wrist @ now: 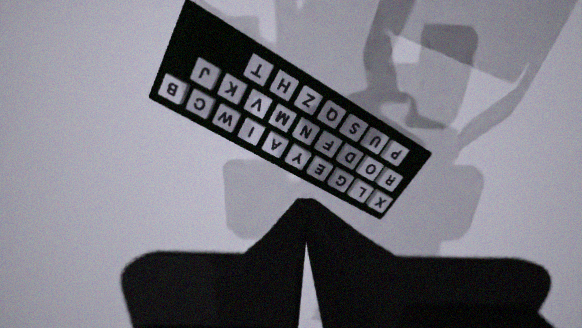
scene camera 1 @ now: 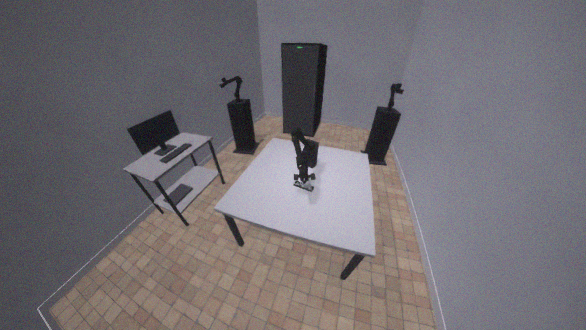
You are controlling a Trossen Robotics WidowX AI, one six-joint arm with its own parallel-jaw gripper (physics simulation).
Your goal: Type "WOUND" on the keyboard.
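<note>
A small black keyboard with light letter keys lies on the white table. In the wrist view it lies slanted and its letters look upside down. The W key, O key, U key, N key and D key all show. My gripper is shut and empty. In the wrist view its tips appear just below the keyboard's lower long edge, nearest the E and Y keys. Its height above the table is hard to tell.
The arm's shadow falls on the table and across some keys. At the left, a side desk bears a monitor and a full-size keyboard. Two black pedestals with arms and a tall black cabinet stand behind the table.
</note>
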